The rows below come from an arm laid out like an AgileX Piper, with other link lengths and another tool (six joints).
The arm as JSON. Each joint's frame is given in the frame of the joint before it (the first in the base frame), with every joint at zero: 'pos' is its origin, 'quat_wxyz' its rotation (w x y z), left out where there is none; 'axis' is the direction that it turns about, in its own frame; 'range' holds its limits. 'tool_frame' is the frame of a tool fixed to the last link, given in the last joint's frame.
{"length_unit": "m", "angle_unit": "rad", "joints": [
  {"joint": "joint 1", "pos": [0.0, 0.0, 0.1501], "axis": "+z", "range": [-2.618, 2.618]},
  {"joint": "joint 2", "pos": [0.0, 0.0, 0.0], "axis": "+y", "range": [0.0, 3.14]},
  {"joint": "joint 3", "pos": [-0.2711, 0.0, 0.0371], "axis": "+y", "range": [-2.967, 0.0]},
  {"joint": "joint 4", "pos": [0.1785, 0.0, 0.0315], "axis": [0.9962, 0.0, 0.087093], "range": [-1.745, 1.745]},
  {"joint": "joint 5", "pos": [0.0, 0.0, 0.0], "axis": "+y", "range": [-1.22, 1.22]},
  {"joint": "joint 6", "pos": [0.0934, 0.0, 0.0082], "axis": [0.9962, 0.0, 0.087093], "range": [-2.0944, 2.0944]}
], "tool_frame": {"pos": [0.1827, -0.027, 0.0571], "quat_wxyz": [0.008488, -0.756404, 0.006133, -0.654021]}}
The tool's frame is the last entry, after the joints.
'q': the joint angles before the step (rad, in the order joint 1, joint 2, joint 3, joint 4, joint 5, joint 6). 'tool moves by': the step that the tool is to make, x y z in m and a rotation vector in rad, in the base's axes. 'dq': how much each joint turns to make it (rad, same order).
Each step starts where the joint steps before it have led.
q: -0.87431, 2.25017, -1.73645, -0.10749, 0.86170, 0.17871
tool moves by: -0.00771, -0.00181, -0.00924, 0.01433, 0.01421, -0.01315
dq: -0.01389, 0.01908, 0.00005, -0.00199, 0.00098, 0.00001
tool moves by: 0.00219, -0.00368, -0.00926, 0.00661, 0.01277, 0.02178
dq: -0.00395, 0.03701, -0.03397, 0.00209, 0.00783, -0.02844
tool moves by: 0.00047, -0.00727, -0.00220, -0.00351, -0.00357, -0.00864
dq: -0.00889, 0.02442, -0.03888, 0.00168, 0.00939, -0.00194
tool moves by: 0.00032, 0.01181, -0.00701, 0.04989, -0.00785, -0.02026
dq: -0.00001, 0.00590, -0.00370, 0.04222, 0.03215, -0.00002
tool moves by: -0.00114, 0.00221, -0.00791, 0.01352, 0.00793, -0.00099
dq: 0.00000, 0.01635, 0.00004, 0.00238, -0.00086, 0.00001
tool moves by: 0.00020, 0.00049, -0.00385, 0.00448, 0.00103, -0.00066
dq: 0.00000, 0.00872, -0.00002, 0.00207, -0.00455, -0.00001
